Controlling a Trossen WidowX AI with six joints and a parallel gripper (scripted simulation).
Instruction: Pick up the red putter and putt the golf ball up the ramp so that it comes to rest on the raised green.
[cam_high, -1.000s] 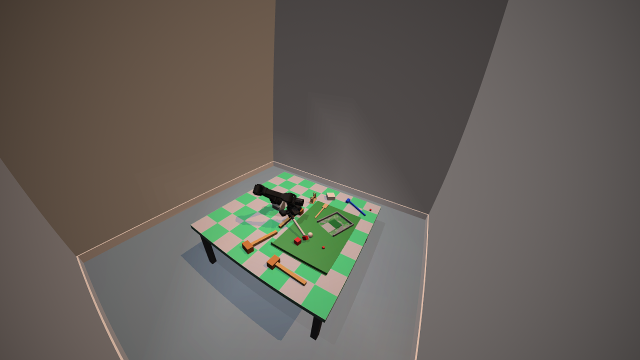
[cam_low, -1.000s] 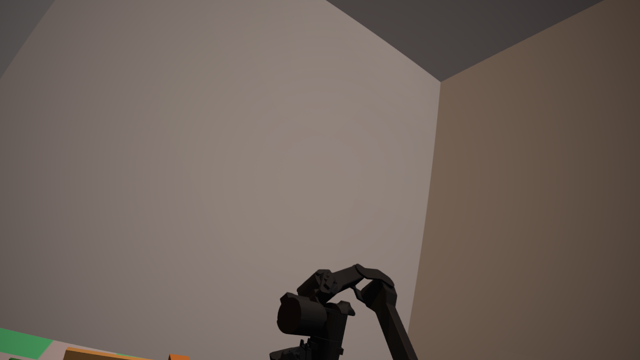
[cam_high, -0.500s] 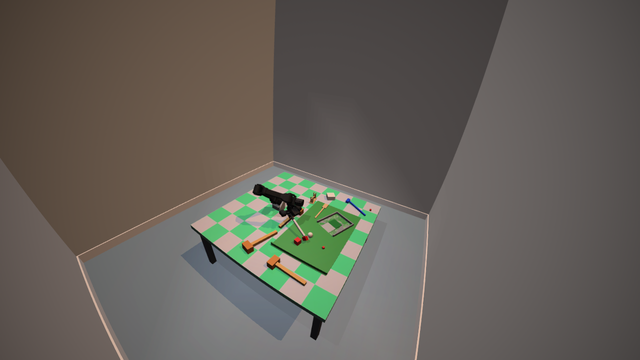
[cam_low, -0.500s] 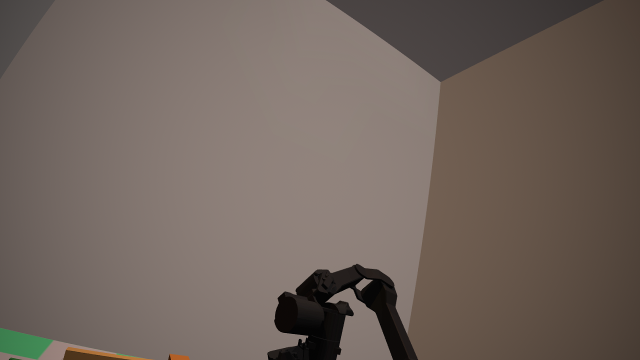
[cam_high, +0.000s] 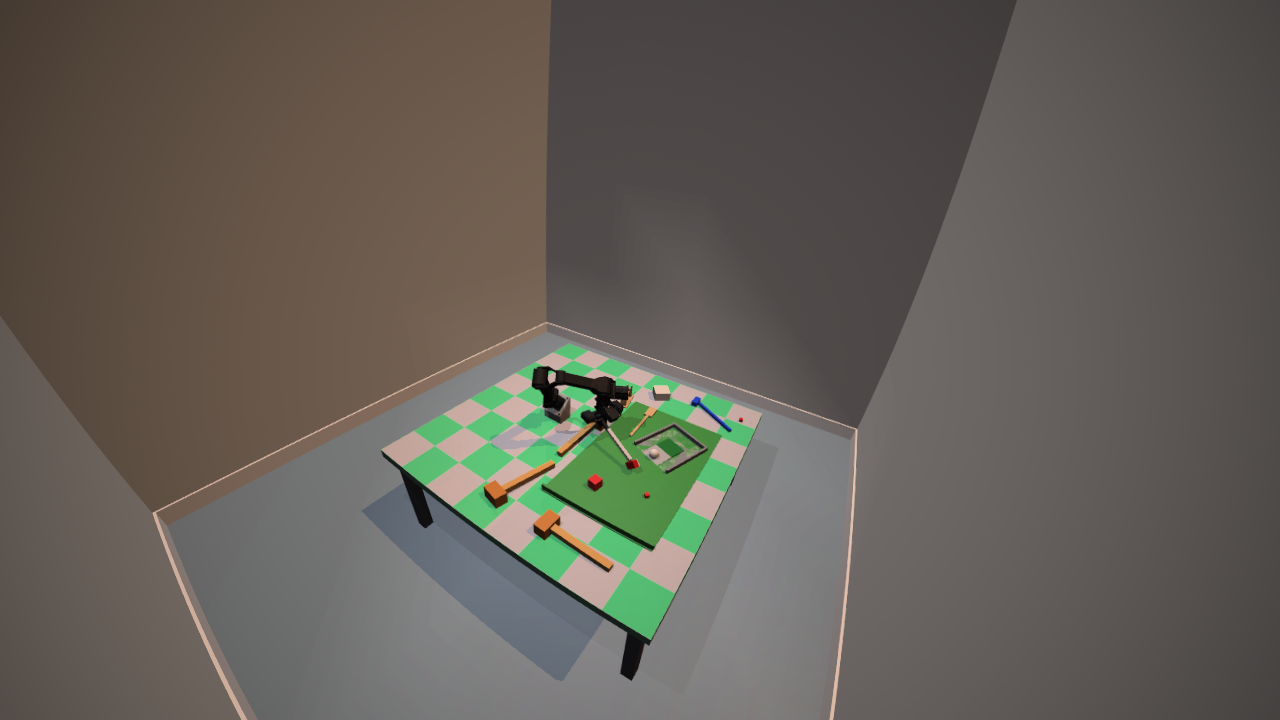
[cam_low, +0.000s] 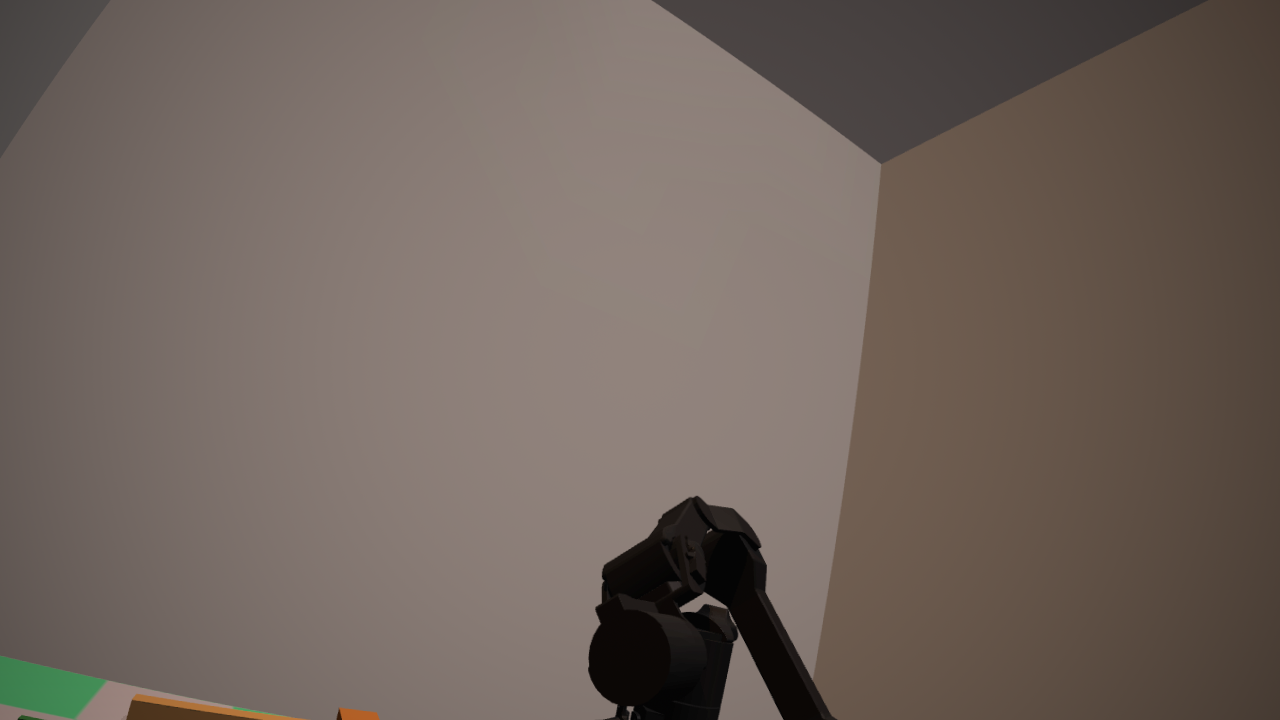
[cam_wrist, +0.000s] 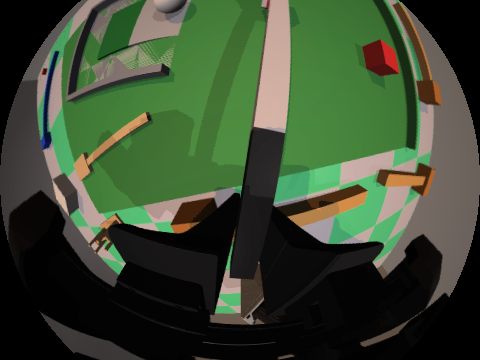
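Now: gripper tip 110 mm short of the red putter and 30 mm to the left of it. Round my gripper tip: dark green mat: 220 mm ahead, 80 mm below, 10 mm to the left; white golf ball: 240 mm ahead, 60 mm to the left, 60 mm below; red cube: 230 mm to the right, 160 mm ahead, 50 mm below.
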